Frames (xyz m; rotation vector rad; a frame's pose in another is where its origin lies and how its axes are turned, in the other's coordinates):
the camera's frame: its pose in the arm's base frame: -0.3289 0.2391 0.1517 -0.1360 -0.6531 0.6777
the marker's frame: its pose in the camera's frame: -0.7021 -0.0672 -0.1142 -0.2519 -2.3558 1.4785
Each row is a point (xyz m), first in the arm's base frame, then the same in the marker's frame.
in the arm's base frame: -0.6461 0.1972 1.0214
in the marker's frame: -0.6956 -0.9603 -0.6912
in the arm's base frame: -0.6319 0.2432 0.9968
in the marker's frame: -0.7124 -0.9164 -0.7179
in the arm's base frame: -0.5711 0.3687 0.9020
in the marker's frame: -0.7651 -0.7662 -0.7736
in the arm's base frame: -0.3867 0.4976 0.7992
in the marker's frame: -0.9192 -0.5727 -0.7729
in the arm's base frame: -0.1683 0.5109 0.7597
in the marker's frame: -1.0901 -0.4712 -0.6734
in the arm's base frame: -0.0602 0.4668 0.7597
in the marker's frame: -1.1661 -0.4584 -0.5856
